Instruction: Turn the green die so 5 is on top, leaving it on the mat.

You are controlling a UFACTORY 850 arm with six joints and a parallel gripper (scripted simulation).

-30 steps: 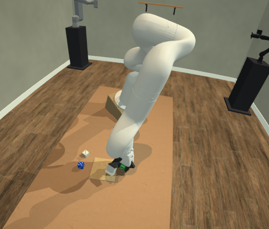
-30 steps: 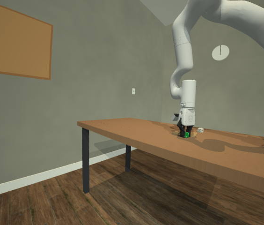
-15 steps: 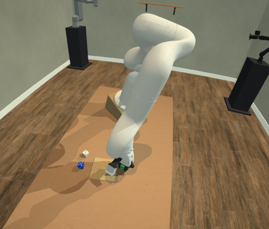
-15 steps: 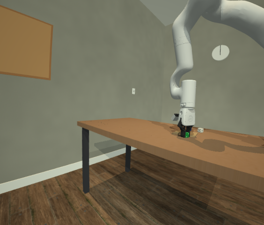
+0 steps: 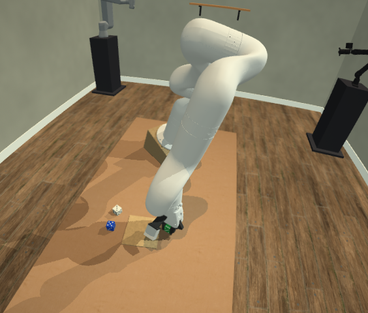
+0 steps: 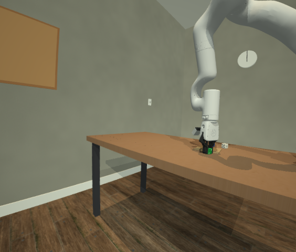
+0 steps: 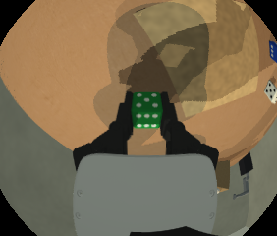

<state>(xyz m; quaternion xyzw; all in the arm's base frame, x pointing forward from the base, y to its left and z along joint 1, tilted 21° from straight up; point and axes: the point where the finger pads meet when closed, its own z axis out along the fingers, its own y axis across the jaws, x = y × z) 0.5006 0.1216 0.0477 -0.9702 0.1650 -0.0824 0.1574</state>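
Now: the green die 1 cm below my hand. Also, from my hand: blue die: 23 cm to the right, 7 cm ahead, 1 cm below; then tan mat: 10 cm to the right, 4 cm ahead, 2 cm below; then white die: 24 cm to the right, 2 cm behind, 1 cm below.
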